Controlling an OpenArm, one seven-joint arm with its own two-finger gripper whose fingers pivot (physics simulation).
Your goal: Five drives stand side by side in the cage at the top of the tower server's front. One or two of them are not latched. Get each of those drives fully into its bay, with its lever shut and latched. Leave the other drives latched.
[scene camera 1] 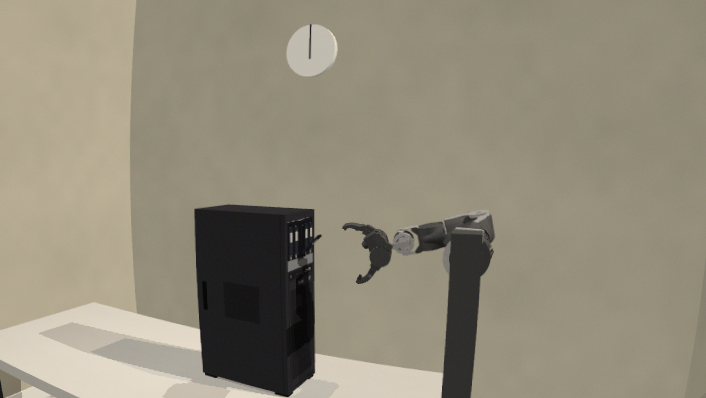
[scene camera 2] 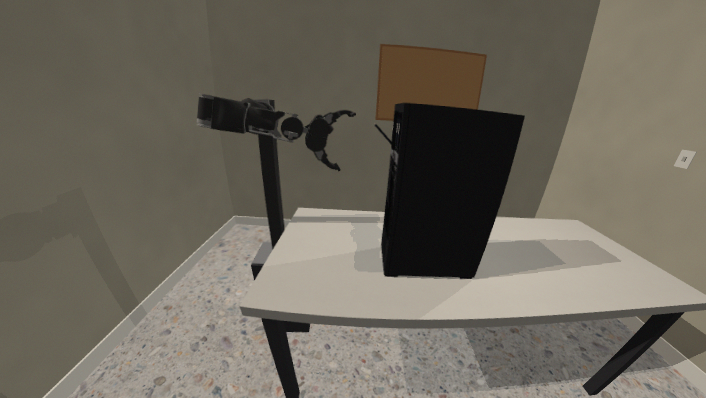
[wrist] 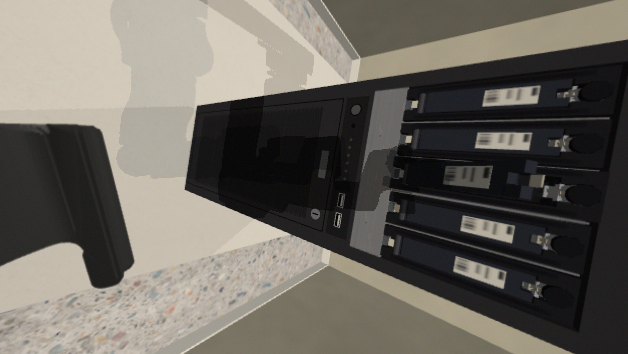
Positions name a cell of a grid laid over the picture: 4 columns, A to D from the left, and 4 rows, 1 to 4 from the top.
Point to a drive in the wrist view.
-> At D3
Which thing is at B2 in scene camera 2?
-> My gripper.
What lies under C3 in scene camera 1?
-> My gripper.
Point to a black tower server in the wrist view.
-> B2
